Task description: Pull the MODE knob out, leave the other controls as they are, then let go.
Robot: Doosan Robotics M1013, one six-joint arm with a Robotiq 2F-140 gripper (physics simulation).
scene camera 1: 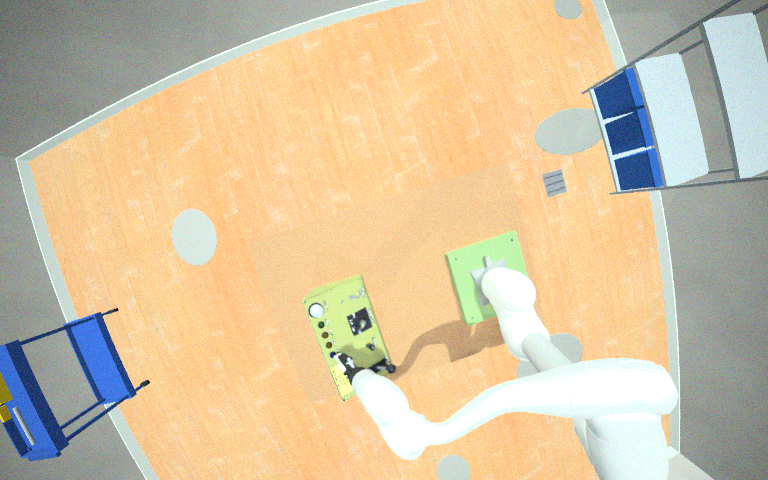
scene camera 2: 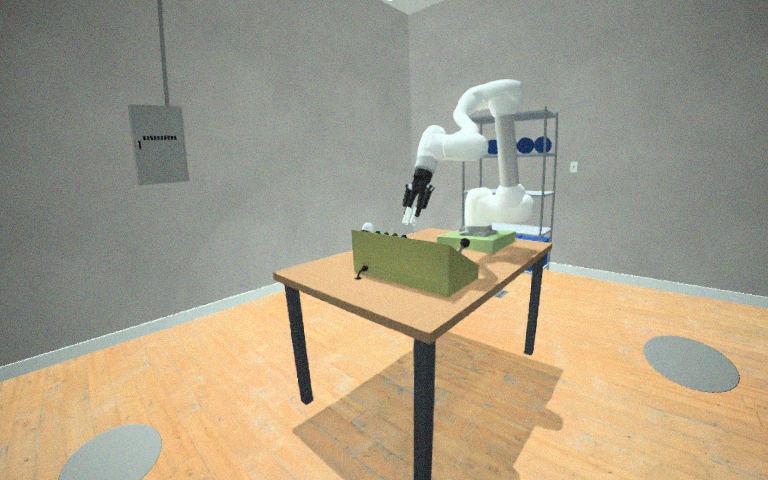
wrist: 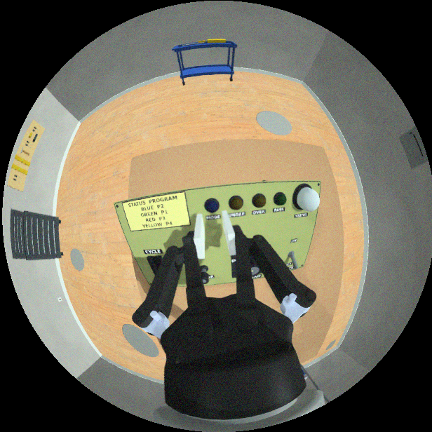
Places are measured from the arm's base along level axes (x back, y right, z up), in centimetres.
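Where they show: gripper, fingertip midpoint: [scene camera 1: 338,359] [scene camera 2: 408,224]; arm's base at its link origin: [scene camera 1: 492,282] [scene camera 2: 478,233].
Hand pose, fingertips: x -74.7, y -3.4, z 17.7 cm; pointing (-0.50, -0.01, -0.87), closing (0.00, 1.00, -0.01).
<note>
Each offset is from my fingertips to the top centre of the thing. "spot": to the spot under its first point.
The green console [scene camera 1: 342,308] [scene camera 2: 402,263] [wrist: 272,227] rests on the table. The dark blue round MODE knob @[spot: dx -2.7, dy +0.8, dz -4.3 cm] [scene camera 1: 333,354] [scene camera 2: 404,236] [wrist: 212,205] is at the sign end of its row, above the MODE label in the wrist view. How far it stands out cannot be told. My gripper [scene camera 1: 343,360] [scene camera 2: 408,221] [wrist: 212,220] is partly open, with a gap between its white fingertips and nothing between them. It hangs above the console, apart from it. In the wrist view, the fingertips appear either side of the MODE label, just below the knob.
UNDER [wrist: 236,202], OVER [wrist: 259,200] and PASS [wrist: 279,198] buttons continue the row to the white STATUS dome @[spot: dx -1.4, dy +22.1, dz -1.4 cm] [scene camera 1: 316,310] [scene camera 2: 367,226] [wrist: 308,199]. A black-ball lever @[dx +17.5, dy -16.3, dz -7.1 cm] [scene camera 1: 390,368] [scene camera 2: 464,242], a small knob @[dx +12.5, dy -4.2, dz -9.4 cm] [scene camera 1: 370,346] [wrist: 204,274] and a black dial plate @[dx +11.8, dy +7.8, dz -10.0 cm] [scene camera 1: 359,321] are nearby.
</note>
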